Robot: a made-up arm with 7 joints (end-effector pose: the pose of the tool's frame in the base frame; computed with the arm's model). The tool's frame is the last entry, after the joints. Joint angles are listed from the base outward.
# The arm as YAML. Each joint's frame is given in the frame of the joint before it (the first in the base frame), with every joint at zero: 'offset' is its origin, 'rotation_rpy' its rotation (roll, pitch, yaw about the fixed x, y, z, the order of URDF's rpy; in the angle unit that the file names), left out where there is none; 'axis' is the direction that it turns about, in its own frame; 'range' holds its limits. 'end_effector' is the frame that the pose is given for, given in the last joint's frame.
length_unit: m
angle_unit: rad
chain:
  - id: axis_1
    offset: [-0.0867, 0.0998, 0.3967]
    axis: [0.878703, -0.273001, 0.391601]
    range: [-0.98, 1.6]
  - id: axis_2
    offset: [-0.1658, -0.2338, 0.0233]
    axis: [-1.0, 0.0, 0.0]
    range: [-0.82, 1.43]
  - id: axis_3
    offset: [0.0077, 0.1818, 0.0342]
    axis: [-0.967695, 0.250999, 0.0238]
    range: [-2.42, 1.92]
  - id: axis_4
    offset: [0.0, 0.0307, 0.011]
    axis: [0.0, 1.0, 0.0]
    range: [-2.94, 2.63]
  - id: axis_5
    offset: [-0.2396, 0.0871, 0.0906]
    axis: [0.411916, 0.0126, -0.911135]
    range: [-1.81, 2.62]
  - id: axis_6
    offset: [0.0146, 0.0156, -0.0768]
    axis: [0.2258, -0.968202, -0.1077]
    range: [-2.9, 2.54]
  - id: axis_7
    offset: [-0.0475, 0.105, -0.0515]
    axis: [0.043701, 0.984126, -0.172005]
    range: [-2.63, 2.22]
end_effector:
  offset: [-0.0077, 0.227, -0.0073]
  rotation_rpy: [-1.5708, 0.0, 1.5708]
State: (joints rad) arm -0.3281 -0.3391 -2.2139 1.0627 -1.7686 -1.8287 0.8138
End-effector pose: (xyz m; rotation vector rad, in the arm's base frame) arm -0.5698 -0.0179 0.1749 -1.6137 -0.9744 2.4610
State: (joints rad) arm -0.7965 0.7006 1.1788 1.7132 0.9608 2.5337 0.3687
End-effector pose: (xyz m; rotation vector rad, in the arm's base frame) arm -0.2195 -0.3012 0.2451 0.8388 -0.8354 -1.3560
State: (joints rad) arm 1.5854 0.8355 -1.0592 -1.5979 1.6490 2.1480 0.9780
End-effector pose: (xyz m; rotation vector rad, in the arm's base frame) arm -0.4069 0.1352 0.0858 0.7192 0.7922 -2.1867
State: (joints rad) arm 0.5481 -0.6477 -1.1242 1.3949 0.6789 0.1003 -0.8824
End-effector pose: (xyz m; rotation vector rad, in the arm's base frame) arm -0.2849 -0.4457 0.7594 0.5272 -1.4645 0.1851
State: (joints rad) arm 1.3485 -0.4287 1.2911 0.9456 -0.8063 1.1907 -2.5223
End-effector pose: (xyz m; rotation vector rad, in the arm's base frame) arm -0.6977 0.0213 0.4908 0.6725 1.9198 2.1470
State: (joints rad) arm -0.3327 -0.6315 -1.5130 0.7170 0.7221 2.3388 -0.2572
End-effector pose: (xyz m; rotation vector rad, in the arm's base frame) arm -0.2768 -0.2280 0.8989 -1.5168 0.0339 -1.3794
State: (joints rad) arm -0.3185 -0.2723 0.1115 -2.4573 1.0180 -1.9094 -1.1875
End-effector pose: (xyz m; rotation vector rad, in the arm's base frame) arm -0.2669 0.4711 0.2485 1.4467 2.5677 -0.0217
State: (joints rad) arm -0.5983 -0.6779 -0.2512 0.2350 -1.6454 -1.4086 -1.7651
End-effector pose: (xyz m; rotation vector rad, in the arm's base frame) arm -0.7267 0.1194 0.6852 -0.1378 2.1982 -1.7594
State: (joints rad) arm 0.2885 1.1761 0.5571 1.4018 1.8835 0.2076 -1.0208
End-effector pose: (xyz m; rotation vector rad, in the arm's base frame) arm -0.0818 -0.1142 0.1086 2.1098 -1.3184 -0.3234
